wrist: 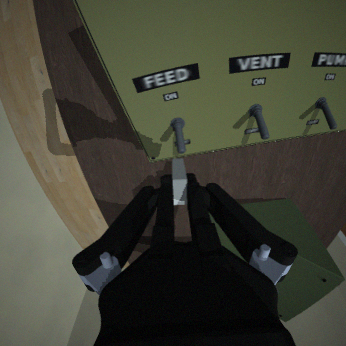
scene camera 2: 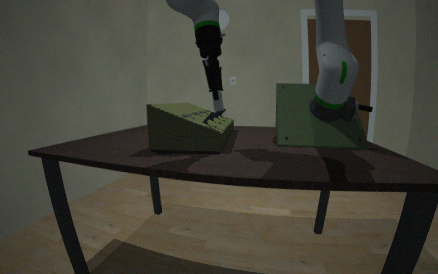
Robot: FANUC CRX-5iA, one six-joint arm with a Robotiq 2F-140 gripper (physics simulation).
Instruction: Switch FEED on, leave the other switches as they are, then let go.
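Places are measured from the arm's base along level axes (x ahead, y left, z up), in centimetres.
Where they show: gripper, between the fingertips: [wrist: 177,168] [scene camera 2: 219,110]; arm's base, origin of its link: [scene camera 2: 326,108].
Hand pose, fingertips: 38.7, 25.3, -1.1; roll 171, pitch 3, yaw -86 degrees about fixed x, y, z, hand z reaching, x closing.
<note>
Each offset is from my fingertips to the top centre of the thing, as dx, dy, dz. "spot": to the spot under its first point. Level surfaces: height alone.
The FEED switch @[spot: +4.2, -0.1, -1.7] [wrist: 179,136] is a grey lever at the left of the sloped green panel [wrist: 210,30] [scene camera 2: 182,135]. Its lever points down toward the OFF side, away from the ON label. The VENT switch @[+6.7, -11.7, -0.3] [wrist: 260,122] and the PUMP switch @[+9.5, -23.4, -0.3] [wrist: 327,114] also point down toward OFF. My gripper [wrist: 177,168] [scene camera 2: 218,107] is shut, with nothing between the fingers. In the wrist view its tips are just below the FEED lever's end; whether they touch it I cannot tell. In the scene view the tips are at the lower part of the slope, beside the levers.
A green box with a slanted face [scene camera 2: 295,115] [wrist: 300,250] stands on the dark table @[dz -13.0] [scene camera 2: 250,167], to the right of the panel in the scene view. A second grey arm part [scene camera 2: 337,70] hangs in front of it. A door [scene camera 2: 369,60] is in the back wall.
</note>
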